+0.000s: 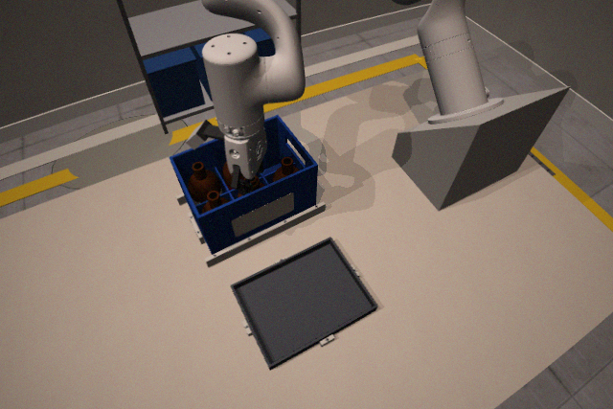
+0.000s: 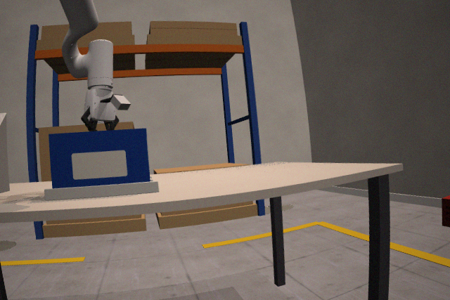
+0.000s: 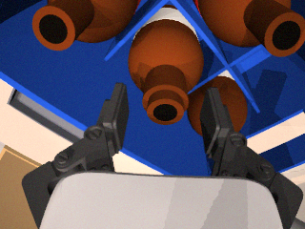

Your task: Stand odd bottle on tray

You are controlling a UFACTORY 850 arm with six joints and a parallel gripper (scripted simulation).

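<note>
Now: the brown bottle 80 mm below my hand. Round my hand: dark grey tray 230 mm to the left, 150 mm below, 30 mm behind; then crate 80 mm below, 40 mm to the right, 10 mm ahead.
</note>
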